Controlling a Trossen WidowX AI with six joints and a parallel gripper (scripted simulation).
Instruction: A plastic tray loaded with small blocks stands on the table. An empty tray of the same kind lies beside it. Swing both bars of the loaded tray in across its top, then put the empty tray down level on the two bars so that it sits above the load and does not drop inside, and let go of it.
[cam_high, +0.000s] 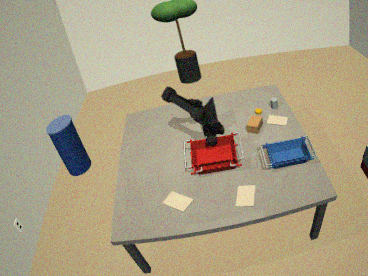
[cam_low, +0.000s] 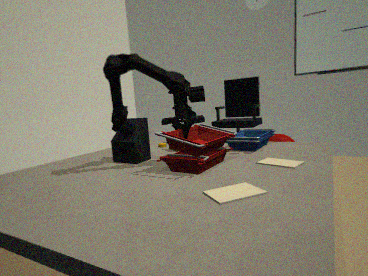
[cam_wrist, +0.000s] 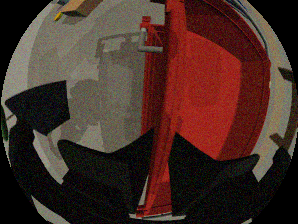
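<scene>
My gripper tip is 80 mm short of the red tray and 20 mm below it. The rest, counted from my gripper tip: grey cylinder: 530 mm to the left, 430 mm behind, 70 mm below; then small yellow piece: 390 mm behind, 380 mm to the left, 100 mm below; then tan block: 310 mm to the left, 220 mm behind, 80 mm below.
</scene>
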